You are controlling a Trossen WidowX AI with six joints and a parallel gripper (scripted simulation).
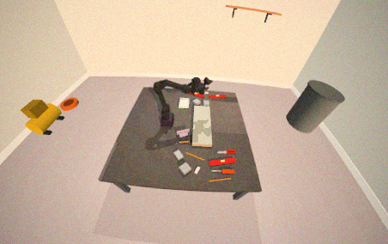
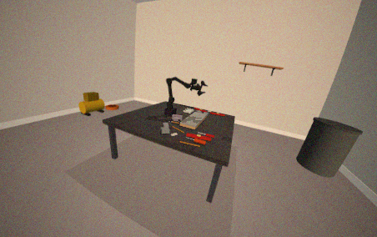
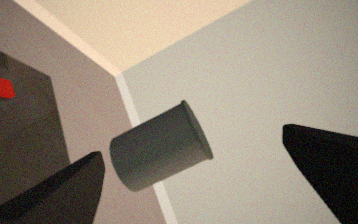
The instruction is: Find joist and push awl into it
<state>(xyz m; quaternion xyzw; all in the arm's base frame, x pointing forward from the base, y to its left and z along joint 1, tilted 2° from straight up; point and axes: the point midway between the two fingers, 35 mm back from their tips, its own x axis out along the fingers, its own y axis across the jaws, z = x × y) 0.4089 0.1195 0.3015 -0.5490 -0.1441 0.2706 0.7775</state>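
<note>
My gripper tip is now 230 mm past the stud finder, 310 mm to the left of it and 370 mm above it. Also, from my gripper tip: white tray 250 mm behind, 180 mm to the left, 380 mm below; awl 270 mm behind, 380 mm to the right, 390 mm below.
</note>
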